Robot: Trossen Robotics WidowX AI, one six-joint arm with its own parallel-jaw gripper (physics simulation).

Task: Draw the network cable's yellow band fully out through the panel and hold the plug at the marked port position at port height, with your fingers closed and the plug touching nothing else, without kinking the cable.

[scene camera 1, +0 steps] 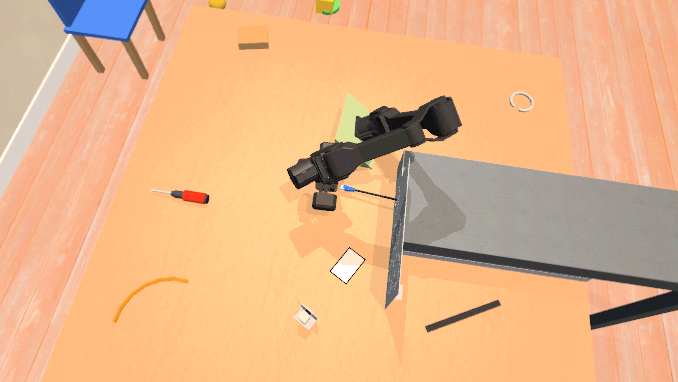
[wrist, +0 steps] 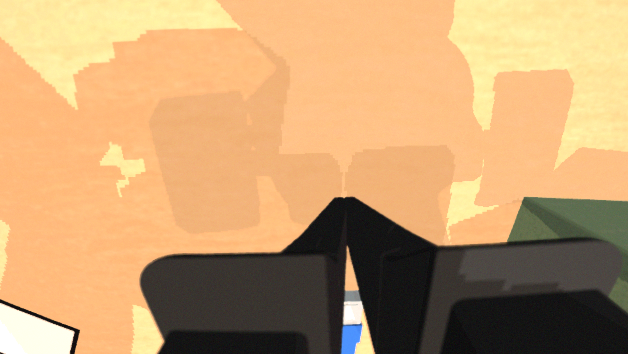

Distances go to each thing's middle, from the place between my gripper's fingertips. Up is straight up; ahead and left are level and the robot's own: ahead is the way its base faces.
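Scene:
The grey panel (scene camera 1: 401,210) is there for me to see, 9 cm above my hand, 20 cm ahead of it and 19 cm to the left of it.

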